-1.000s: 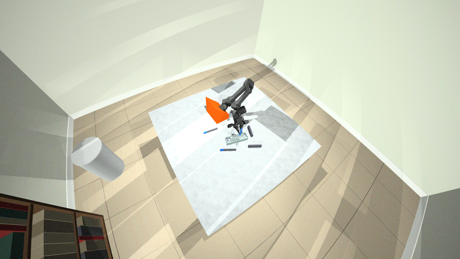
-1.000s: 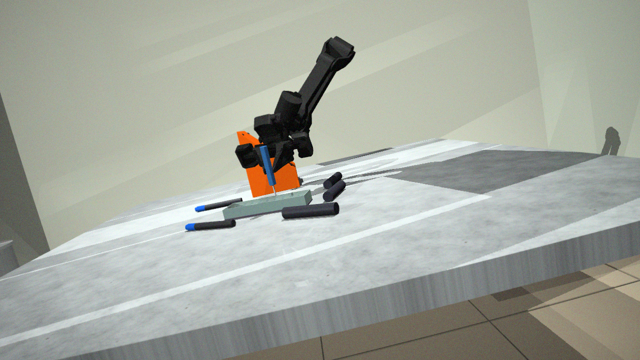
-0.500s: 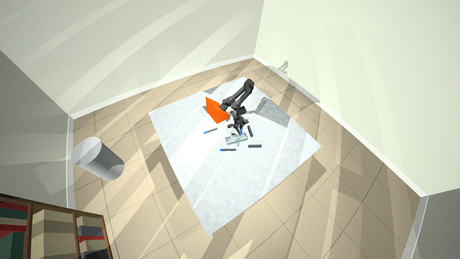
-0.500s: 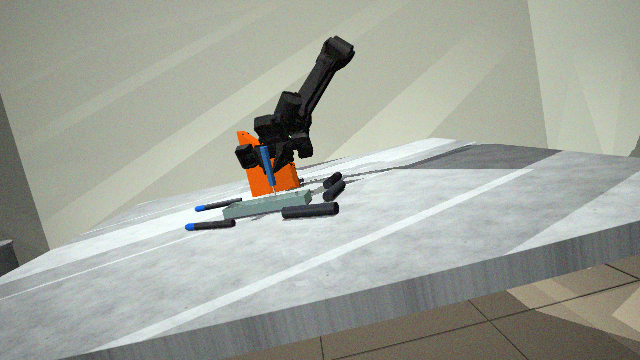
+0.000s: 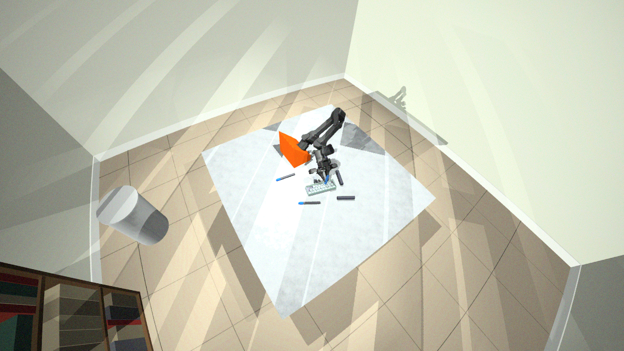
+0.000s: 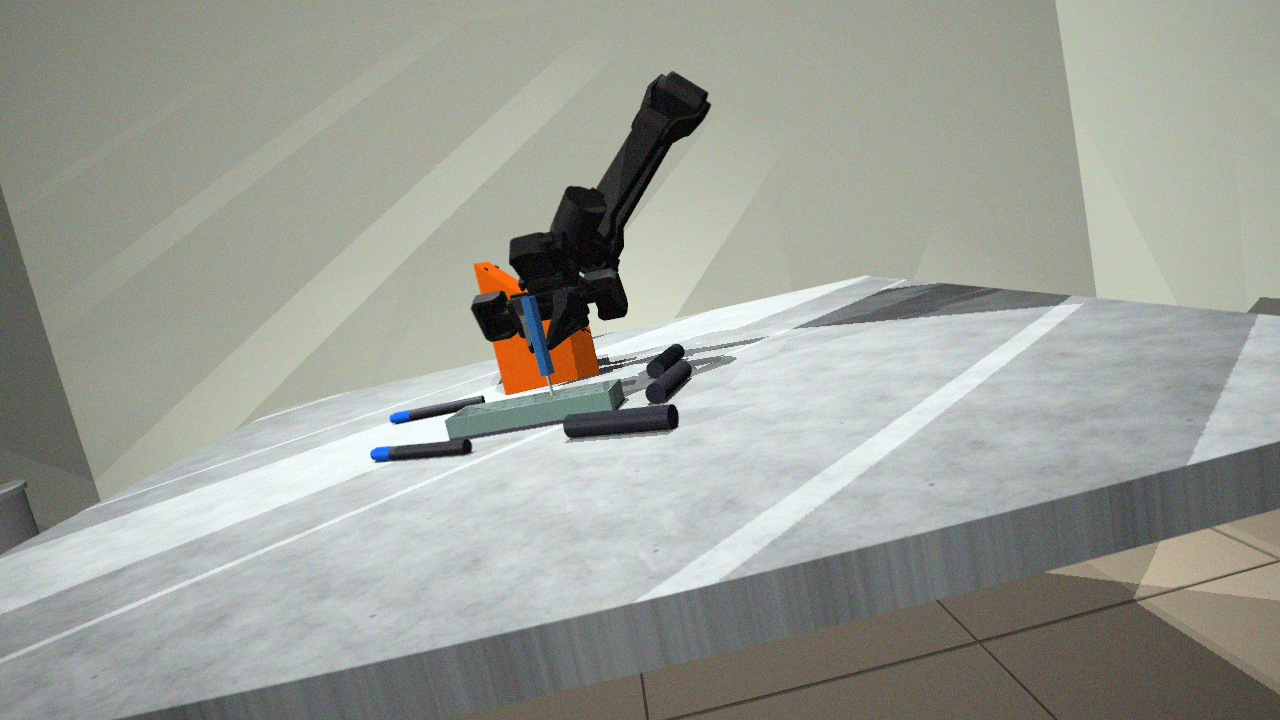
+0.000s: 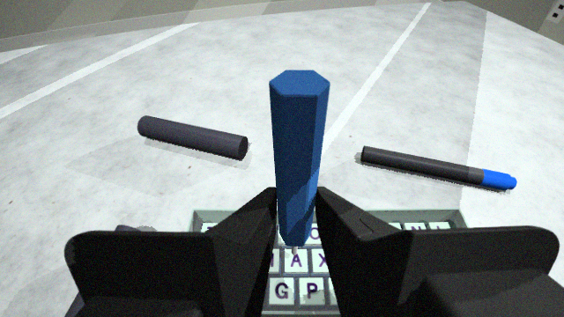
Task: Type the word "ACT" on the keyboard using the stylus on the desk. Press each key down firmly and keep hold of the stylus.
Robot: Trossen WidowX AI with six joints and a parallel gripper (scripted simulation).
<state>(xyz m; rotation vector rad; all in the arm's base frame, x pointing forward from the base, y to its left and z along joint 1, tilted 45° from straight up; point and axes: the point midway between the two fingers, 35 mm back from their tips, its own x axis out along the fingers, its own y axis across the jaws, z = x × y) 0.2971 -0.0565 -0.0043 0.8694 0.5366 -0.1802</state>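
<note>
My gripper tip is 10 mm past the stylus tip and 50 mm above it. Round my gripper tip: blue stylus (20 mm below).
</note>
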